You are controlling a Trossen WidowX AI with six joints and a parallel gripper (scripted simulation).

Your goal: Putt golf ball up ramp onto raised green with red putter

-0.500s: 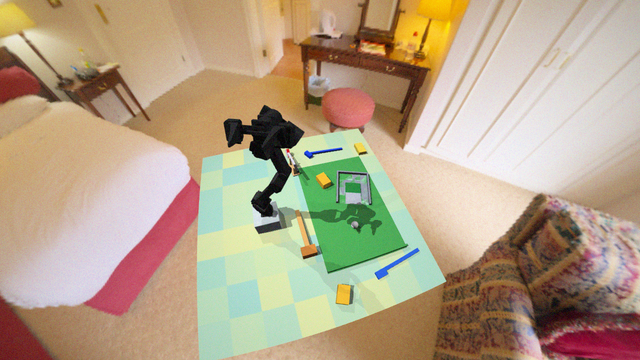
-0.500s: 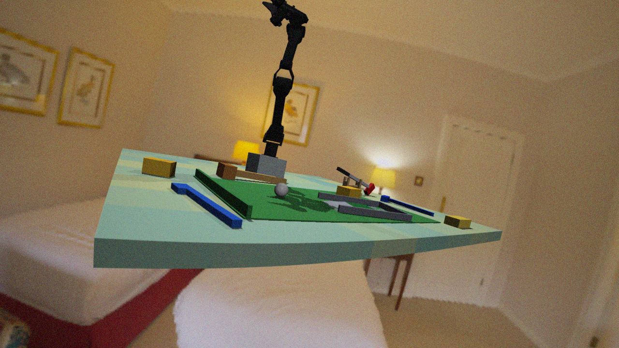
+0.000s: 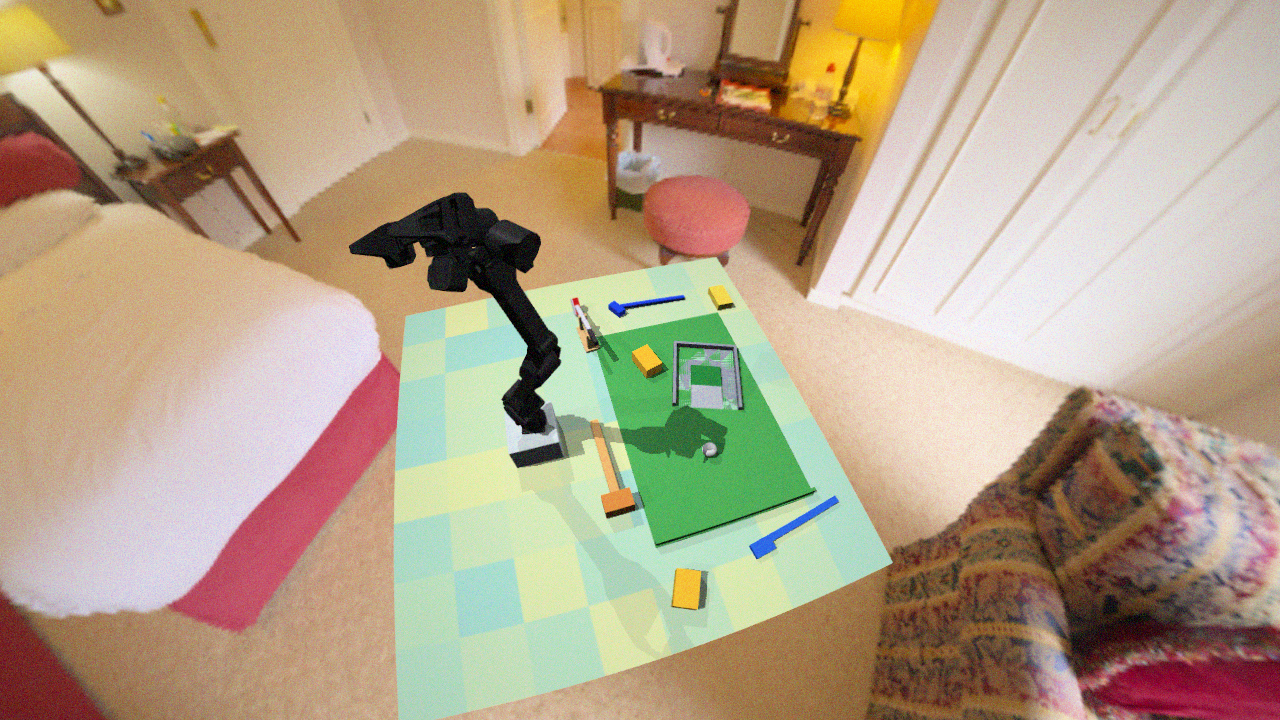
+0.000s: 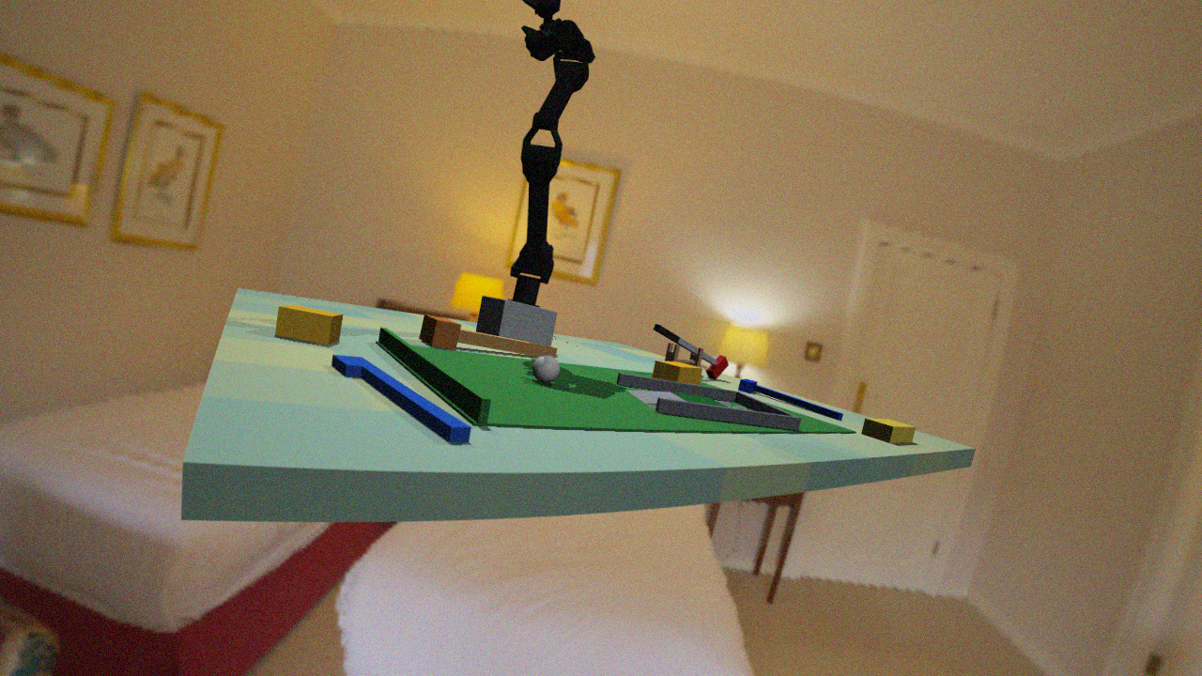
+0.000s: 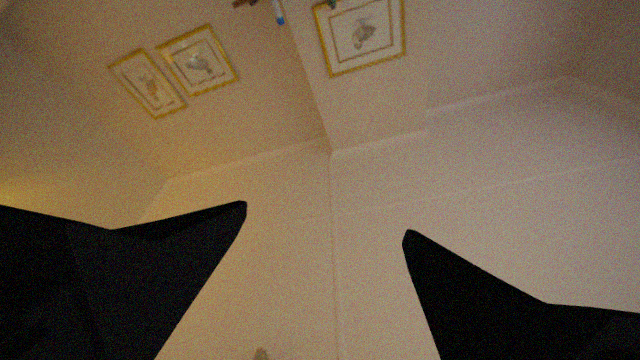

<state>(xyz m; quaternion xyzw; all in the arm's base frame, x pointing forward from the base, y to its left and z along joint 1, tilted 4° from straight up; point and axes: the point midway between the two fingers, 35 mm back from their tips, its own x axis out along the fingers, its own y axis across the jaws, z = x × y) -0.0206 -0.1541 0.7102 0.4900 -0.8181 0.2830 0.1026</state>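
Right now my gripper tip is 800 mm above the tan stand, 510 mm to the right of it and 230 mm short of it. The rest, counted from my gripper tip: white golf ball: 810 mm below, 560 mm ahead, 40 mm to the left; then red putter: 770 mm below, 540 mm to the left, 220 mm ahead; then green mat: 830 mm below, 540 mm ahead, 190 mm to the left.
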